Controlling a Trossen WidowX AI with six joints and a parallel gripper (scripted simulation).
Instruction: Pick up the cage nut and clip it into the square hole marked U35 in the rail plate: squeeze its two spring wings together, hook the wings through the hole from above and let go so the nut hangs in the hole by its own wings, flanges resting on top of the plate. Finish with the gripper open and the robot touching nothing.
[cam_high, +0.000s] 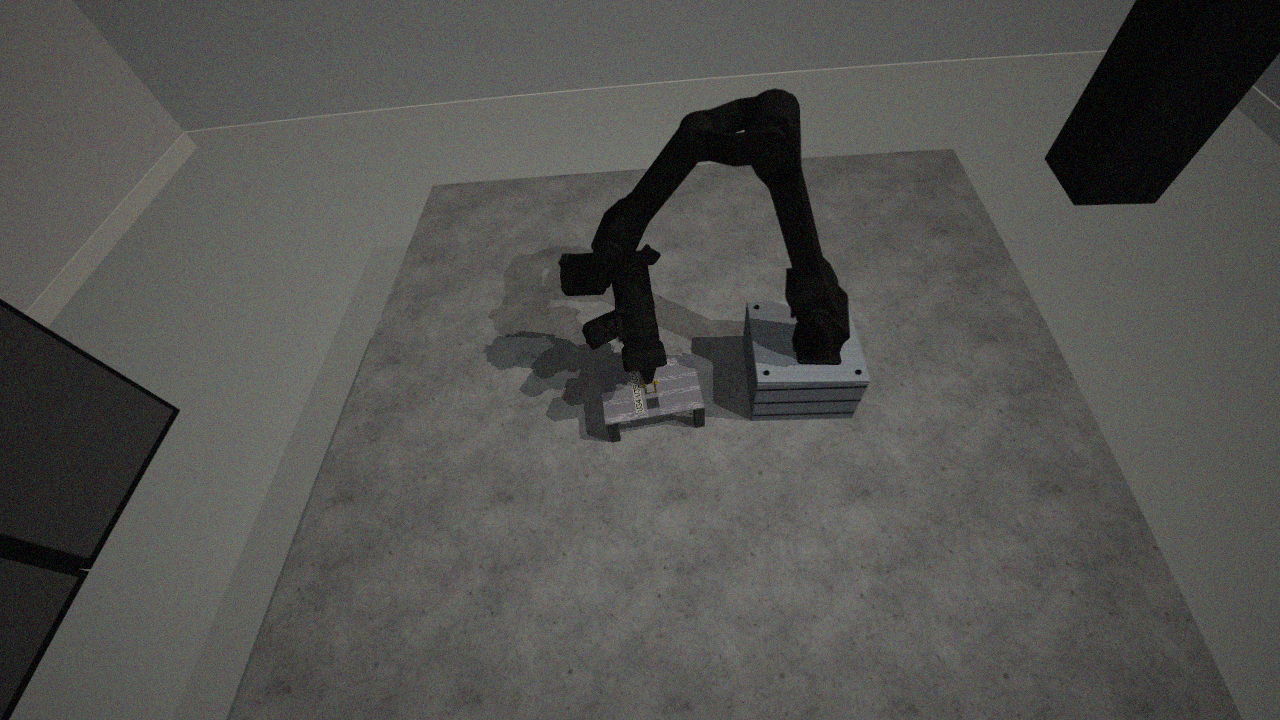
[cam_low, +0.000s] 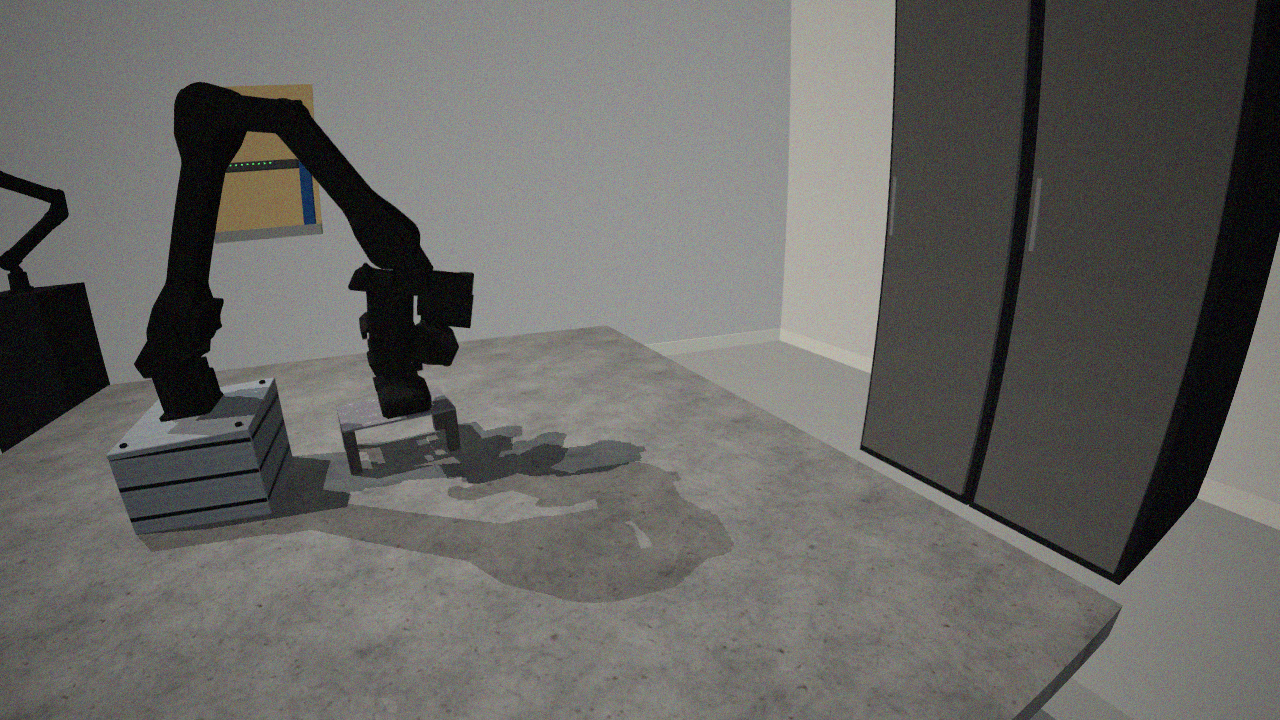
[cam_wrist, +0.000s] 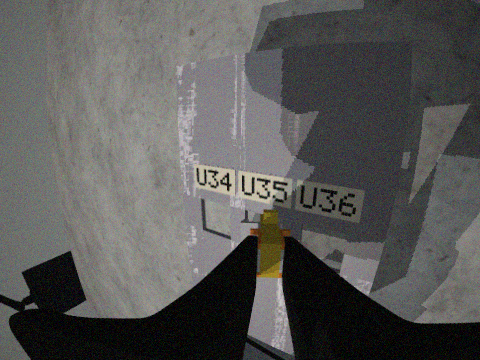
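The cage nut is 10 mm below my gripper tip. Also, from my gripper tip: label: 20 mm ahead, 10 mm to the left, 10 mm below.
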